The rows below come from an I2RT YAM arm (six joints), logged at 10 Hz.
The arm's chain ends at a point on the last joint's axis. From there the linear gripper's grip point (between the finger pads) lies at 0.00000 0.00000 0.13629 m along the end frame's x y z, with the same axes.
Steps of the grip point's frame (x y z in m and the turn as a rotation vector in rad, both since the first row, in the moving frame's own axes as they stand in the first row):
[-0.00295, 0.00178, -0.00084, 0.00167, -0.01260, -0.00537]
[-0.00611, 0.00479, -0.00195, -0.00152, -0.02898, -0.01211]
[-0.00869, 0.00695, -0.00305, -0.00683, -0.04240, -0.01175]
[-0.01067, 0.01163, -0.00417, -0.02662, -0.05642, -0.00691]
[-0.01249, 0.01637, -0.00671, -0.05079, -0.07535, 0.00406]
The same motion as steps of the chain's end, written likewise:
[-0.00123, 0.00200, -0.00083, 0.00167, -0.01260, -0.00537]
[-0.00216, 0.00456, -0.00189, -0.00152, -0.02898, -0.01211]
[-0.00292, 0.00599, -0.00292, -0.00683, -0.04240, -0.01175]
[-0.00300, 0.00798, -0.00390, -0.02662, -0.05642, -0.00691]
[-0.00222, 0.00948, -0.00615, -0.05079, -0.07535, 0.00406]

